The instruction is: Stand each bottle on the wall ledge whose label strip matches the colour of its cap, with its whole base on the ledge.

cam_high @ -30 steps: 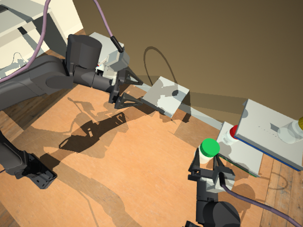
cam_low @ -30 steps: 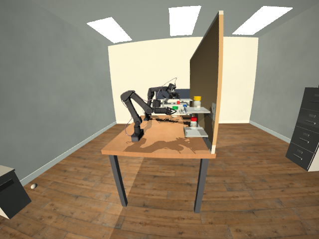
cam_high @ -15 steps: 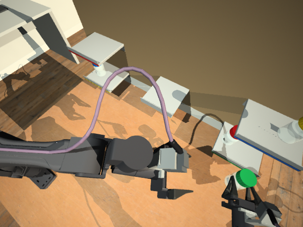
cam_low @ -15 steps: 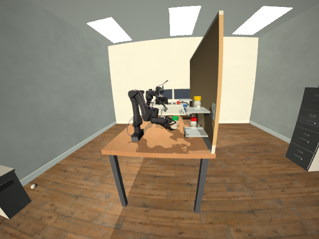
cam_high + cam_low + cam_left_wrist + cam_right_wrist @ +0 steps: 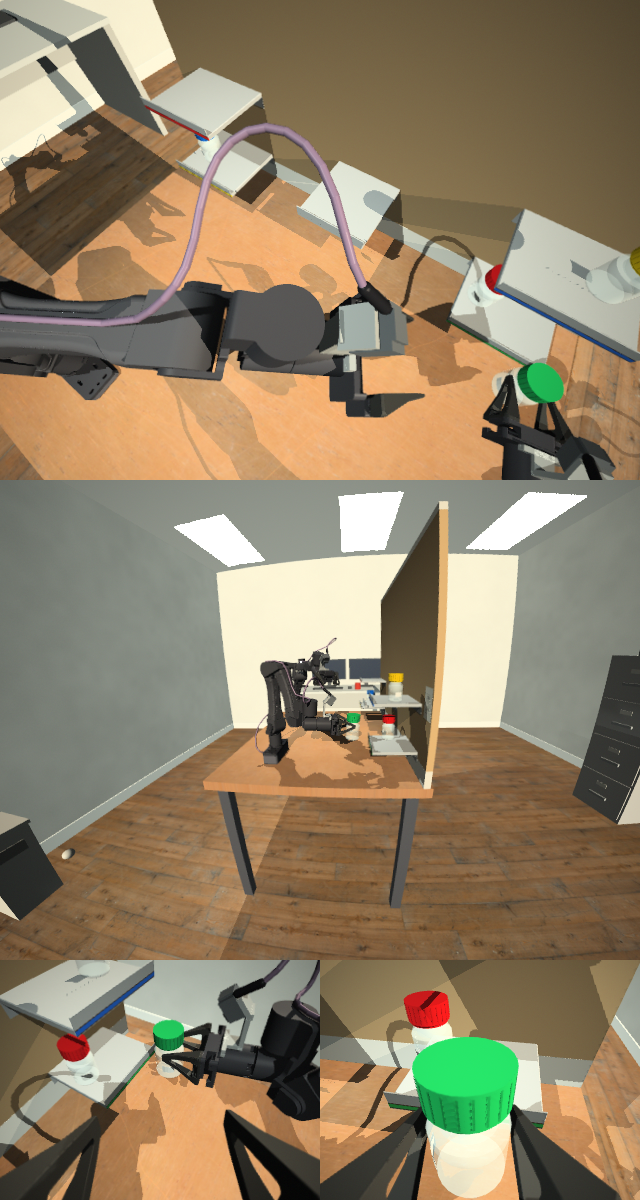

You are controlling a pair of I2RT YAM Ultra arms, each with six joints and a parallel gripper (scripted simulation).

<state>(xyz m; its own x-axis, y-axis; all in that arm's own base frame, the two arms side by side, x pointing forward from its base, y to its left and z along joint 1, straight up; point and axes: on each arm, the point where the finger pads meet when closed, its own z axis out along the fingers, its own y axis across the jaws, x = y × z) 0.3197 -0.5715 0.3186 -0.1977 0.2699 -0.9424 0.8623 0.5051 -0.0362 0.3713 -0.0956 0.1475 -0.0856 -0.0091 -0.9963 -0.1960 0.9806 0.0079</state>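
Right now my right hand is 170 mm short of the yellow-capped bottle, 150 mm below it and 30 mm to the left of it. From my right hand the other things lie so: green-capped bottle: 10 mm below; then red-capped bottle: 170 mm ahead, 70 mm to the left, 40 mm below; then brown wall: 400 mm to the left, 300 mm ahead, 260 mm above.
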